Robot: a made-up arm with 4 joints.
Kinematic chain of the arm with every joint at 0, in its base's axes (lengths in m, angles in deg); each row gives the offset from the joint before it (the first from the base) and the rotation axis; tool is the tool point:
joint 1: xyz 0 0 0.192 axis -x
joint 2: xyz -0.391 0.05 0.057 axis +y
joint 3: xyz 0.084 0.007 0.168 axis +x
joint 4: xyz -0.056 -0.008 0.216 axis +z
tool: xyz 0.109 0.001 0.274
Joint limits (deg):
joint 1: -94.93..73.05
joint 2: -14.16..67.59
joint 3: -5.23..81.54
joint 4: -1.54..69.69
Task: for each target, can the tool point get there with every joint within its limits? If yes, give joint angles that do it. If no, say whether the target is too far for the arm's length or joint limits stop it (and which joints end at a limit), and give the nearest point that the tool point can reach.
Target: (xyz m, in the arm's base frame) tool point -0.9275 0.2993 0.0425
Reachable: no: joint limits stop it (at a limit: joint 1, joint 2, joint 3, joint 4) | nearest point -0.4864 0.7272 0.2089 | short by 0.637 m
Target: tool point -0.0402 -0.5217 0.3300
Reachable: yes | joints -42.44 26.81 47.35 12.73
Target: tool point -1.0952 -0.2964 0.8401
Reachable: no: too far | nearest point -0.4913 -0.3002 0.8483 | short by 0.604 m
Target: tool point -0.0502 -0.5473 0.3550
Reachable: yes | joints -48.48 23.95 42.26 27.34
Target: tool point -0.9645 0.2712 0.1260
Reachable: no: joint limits stop it (at a limit: joint 1, joint 2, joint 3, joint 4) | nearest point -0.4864 0.7272 0.2089 | short by 0.666 m
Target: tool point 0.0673 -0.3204 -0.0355
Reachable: yes | joints -66.97 58.21 59.29 36.63
